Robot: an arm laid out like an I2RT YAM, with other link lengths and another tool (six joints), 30 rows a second.
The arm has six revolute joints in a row. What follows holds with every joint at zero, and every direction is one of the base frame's.
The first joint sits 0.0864 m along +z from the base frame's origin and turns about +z.
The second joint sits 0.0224 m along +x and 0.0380 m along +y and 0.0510 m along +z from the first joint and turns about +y.
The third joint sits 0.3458 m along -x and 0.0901 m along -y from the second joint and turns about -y.
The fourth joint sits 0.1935 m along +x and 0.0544 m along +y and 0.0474 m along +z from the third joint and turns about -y.
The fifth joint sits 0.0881 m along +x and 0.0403 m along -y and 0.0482 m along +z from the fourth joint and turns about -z.
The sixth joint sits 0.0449 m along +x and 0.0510 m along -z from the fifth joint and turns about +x.
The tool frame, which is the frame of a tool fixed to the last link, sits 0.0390 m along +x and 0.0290 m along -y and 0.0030 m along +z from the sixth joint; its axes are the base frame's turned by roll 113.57, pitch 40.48 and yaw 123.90 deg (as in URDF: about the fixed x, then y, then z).
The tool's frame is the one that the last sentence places.
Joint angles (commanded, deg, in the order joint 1, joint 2, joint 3, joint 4, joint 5, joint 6), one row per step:
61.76, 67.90, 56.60, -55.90, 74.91, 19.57
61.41, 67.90, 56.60, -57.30, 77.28, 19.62
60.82, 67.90, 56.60, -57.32, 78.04, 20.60
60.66, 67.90, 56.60, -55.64, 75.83, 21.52
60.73, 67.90, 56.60, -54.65, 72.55, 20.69
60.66, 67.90, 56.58, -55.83, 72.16, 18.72
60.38, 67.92, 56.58, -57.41, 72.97, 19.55
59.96, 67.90, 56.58, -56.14, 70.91, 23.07
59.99, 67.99, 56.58, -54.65, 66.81, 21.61
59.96, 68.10, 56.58, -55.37, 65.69, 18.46
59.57, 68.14, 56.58, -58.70, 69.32, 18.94
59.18, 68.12, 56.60, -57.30, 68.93, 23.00
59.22, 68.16, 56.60, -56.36, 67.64, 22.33
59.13, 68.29, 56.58, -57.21, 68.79, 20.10
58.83, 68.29, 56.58, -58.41, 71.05, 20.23
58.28, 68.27, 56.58, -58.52, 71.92, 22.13
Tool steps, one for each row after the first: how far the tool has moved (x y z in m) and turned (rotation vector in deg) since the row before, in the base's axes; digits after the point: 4 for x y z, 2 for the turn. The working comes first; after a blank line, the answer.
Tool pose at each row, in the base's axes (x y z in m, rotation vector in deg; the steps are taken from these numbers as rounded here):
0.1655, 0.0410, 0.3865, 22.94, 127.62, -14.52
0.1639, 0.0372, 0.3893, 23.19, 125.69, -17.31
0.1637, 0.0349, 0.3901, 24.71, 124.67, -17.06
0.1656, 0.0370, 0.3873, 25.98, 126.06, -13.40
0.1676, 0.0404, 0.3833, 25.02, 129.06, -11.45
0.1674, 0.0395, 0.3828, 22.88, 130.21, -14.49
0.1661, 0.0361, 0.3830, 23.28, 129.70, -16.02
0.1670, 0.0363, 0.3795, 26.75, 130.37, -10.45
0.1697, 0.0415, 0.3747, 25.24, 134.10, -8.13
0.1703, 0.0425, 0.3735, 21.95, 136.11, -11.41
0.1672, 0.0348, 0.3770, 22.23, 133.62, -16.86
0.1676, 0.0343, 0.3760, 26.62, 132.55, -11.43
0.1688, 0.0368, 0.3746, 26.16, 133.64, -10.36
0.1688, 0.0359, 0.3763, 24.20, 133.39, -14.21
0.1674, 0.0323, 0.3791, 24.57, 131.55, -16.72
0.1669, 0.0295, 0.3798, 26.85, 130.20, -15.74

-0.0016, -0.0038, 0.0028, -2.23, -1.28, -1.25
-0.0002, -0.0023, 0.0008, 0.52, -1.01, -1.06
0.0019, 0.0021, -0.0028, 3.29, 0.60, 0.48
0.0020, 0.0034, -0.0040, 1.60, 2.45, 1.59
-0.0002, -0.0009, -0.0005, -2.63, 1.61, 0.63
-0.0013, -0.0034, 0.0002, -1.03, -0.17, -0.81
0.0009, 0.0002, -0.0035, 5.18, -0.29, -0.67
0.0027, 0.0052, -0.0048, 1.81, 3.06, 2.13
0.0006, 0.0010, -0.0012, -2.95, 2.30, 1.58
-0.0031, -0.0077, 0.0035, -4.19, -1.38, -1.89
0.0004, -0.0005, -0.0010, 4.94, -1.92, -1.60
0.0012, 0.0025, -0.0014, 0.81, 0.81, 0.74
0.0000, -0.0009, 0.0017, -3.35, 0.39, 0.26
-0.0014, -0.0036, 0.0028, -2.00, -1.24, -1.13
-0.0005, -0.0028, 0.0007, 1.14, -1.42, -1.41

